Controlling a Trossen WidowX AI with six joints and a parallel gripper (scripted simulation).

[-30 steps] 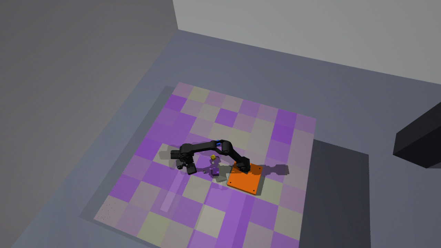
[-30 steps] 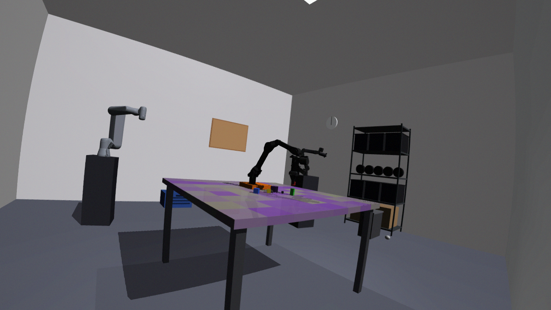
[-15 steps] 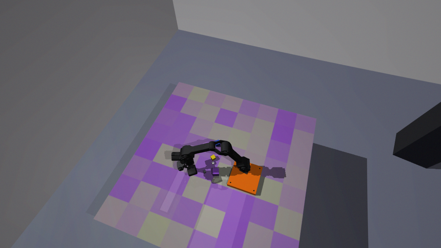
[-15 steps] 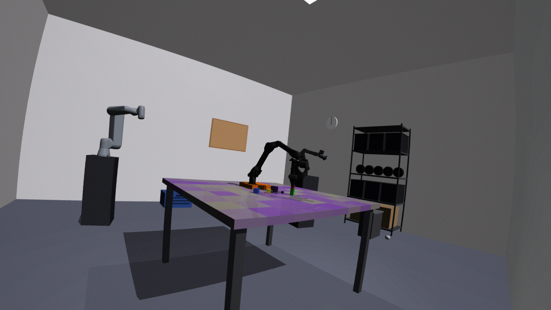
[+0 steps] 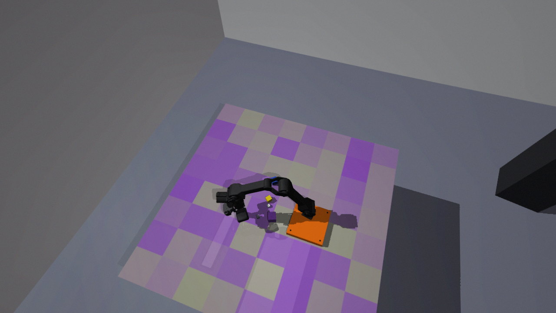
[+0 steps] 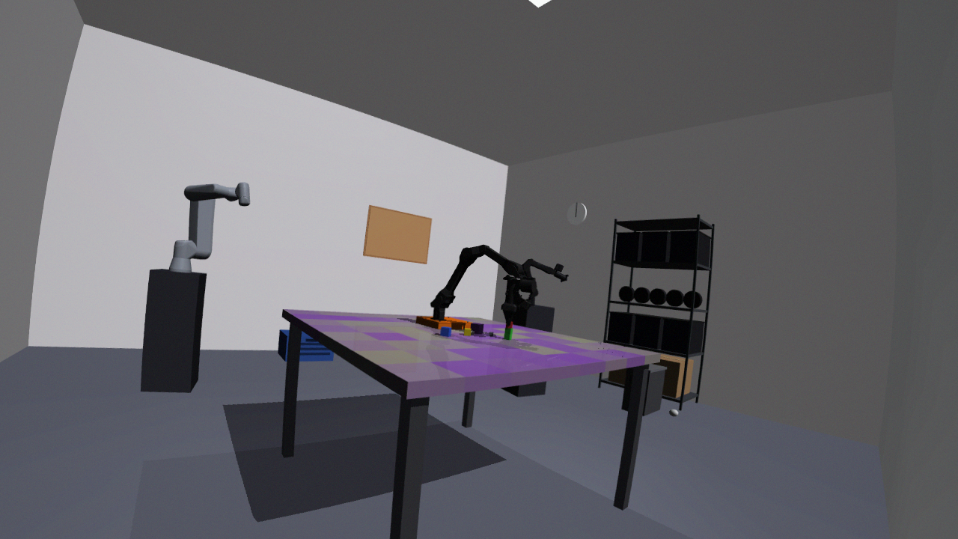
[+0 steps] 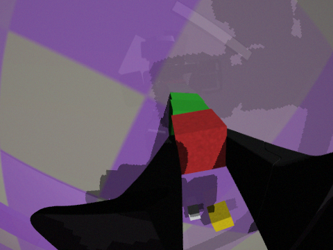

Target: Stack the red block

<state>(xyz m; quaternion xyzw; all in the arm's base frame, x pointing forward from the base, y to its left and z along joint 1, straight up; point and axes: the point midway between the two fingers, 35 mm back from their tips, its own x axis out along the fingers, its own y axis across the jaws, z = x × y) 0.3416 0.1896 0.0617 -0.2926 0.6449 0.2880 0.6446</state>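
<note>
Right now the red block is right at my gripper tip. Also, from my gripper tip: yellow block 9 cm behind, 16 cm to the right, 5 cm below; purple block 17 cm behind, 7 cm to the right, 4 cm below; blue block 6 cm behind, 28 cm to the right, 4 cm below.
</note>
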